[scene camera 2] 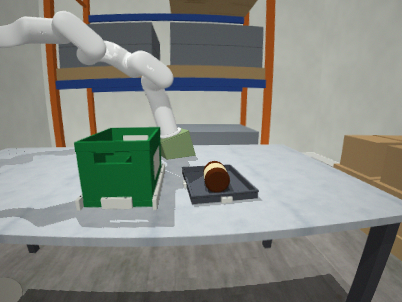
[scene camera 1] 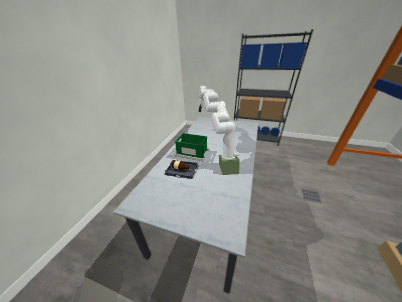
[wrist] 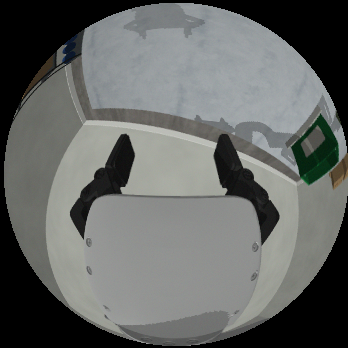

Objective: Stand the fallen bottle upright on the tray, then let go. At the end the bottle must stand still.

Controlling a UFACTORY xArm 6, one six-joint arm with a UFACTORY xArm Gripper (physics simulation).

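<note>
A brown bottle with a cream label lies on its side in the dark tray. In scene camera 1 its neck points to the right; in scene camera 2 its round base faces the camera. The bottle and the tray do not show in the wrist view. My gripper is open and empty, its two black fingers wide apart. It hangs high above the far end of the table, well away from the bottle, beyond the green crate. In scene camera 2 the gripper is out of view.
A green crate stands beside the tray, between it and the far end of the table. The arm's olive base block stands behind the tray in scene camera 2. A wall runs along the table's left side in scene camera 1.
</note>
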